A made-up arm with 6 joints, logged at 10 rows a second.
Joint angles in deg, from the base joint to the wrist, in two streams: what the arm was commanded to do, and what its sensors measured. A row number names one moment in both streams.
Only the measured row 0 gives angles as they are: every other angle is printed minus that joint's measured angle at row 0.
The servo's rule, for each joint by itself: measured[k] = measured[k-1] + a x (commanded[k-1-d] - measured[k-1]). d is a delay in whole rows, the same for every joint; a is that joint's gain. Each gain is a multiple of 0.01, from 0.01 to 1. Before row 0 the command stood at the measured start. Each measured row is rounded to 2 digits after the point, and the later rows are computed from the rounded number. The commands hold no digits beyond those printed.
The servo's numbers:
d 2
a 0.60 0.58 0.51 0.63 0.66 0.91
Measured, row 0: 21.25 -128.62 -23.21 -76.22 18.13 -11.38
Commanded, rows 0 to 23: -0.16 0.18 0.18 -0.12 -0.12 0.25; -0.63 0.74 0.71 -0.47 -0.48 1.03; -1.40 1.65 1.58 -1.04 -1.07 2.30; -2.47 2.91 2.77 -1.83 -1.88 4.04; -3.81 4.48 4.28 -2.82 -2.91 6.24; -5.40 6.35 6.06 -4.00 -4.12 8.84; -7.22 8.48 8.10 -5.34 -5.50 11.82; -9.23 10.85 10.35 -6.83 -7.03 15.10; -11.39 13.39 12.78 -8.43 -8.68 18.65; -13.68 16.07 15.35 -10.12 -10.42 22.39; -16.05 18.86 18.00 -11.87 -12.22 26.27; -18.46 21.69 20.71 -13.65 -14.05 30.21; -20.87 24.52 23.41 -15.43 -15.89 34.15; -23.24 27.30 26.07 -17.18 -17.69 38.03; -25.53 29.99 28.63 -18.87 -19.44 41.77; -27.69 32.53 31.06 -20.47 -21.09 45.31; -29.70 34.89 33.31 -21.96 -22.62 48.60; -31.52 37.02 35.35 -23.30 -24.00 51.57; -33.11 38.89 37.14 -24.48 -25.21 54.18; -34.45 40.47 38.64 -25.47 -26.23 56.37; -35.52 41.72 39.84 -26.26 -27.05 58.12; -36.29 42.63 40.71 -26.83 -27.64 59.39; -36.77 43.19 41.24 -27.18 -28.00 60.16; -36.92 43.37 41.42 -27.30 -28.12 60.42
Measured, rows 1 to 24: 0.00 0.00 0.00 0.00 0.00 0.00; 0.00 0.00 0.00 0.00 0.00 0.00; -0.10 0.10 0.09 -0.08 -0.08 0.23; -0.42 0.47 0.41 -0.33 -0.34 0.96; -1.01 1.15 1.01 -0.78 -0.82 2.18; -1.89 2.17 1.91 -1.44 -1.52 3.87; -3.04 3.51 3.12 -2.31 -2.44 6.03; -4.46 5.16 4.62 -3.37 -3.55 8.59; -6.12 7.09 6.39 -4.61 -4.84 11.53; -7.99 9.27 8.41 -6.01 -6.29 14.78; -10.03 11.66 10.64 -7.53 -7.87 18.30; -12.22 14.22 13.04 -9.16 -9.55 22.02; -14.52 16.91 15.57 -10.87 -11.31 25.89; -16.88 19.68 18.19 -12.62 -13.12 29.82; -19.27 22.49 20.85 -14.39 -14.95 33.76; -21.65 25.28 23.51 -16.15 -16.76 37.65; -23.98 28.01 26.12 -17.86 -18.53 41.40; -26.21 30.63 28.64 -19.50 -20.22 44.96; -28.30 33.10 31.02 -21.05 -21.80 48.27; -30.23 35.37 33.23 -22.47 -23.25 51.27; -31.96 37.41 35.22 -23.74 -24.54 53.92; -33.45 39.18 36.96 -24.83 -25.66 56.15; -34.69 40.65 38.43 -25.73 -26.58 57.94; -35.65 41.80 39.59 -26.42 -27.28 59.26
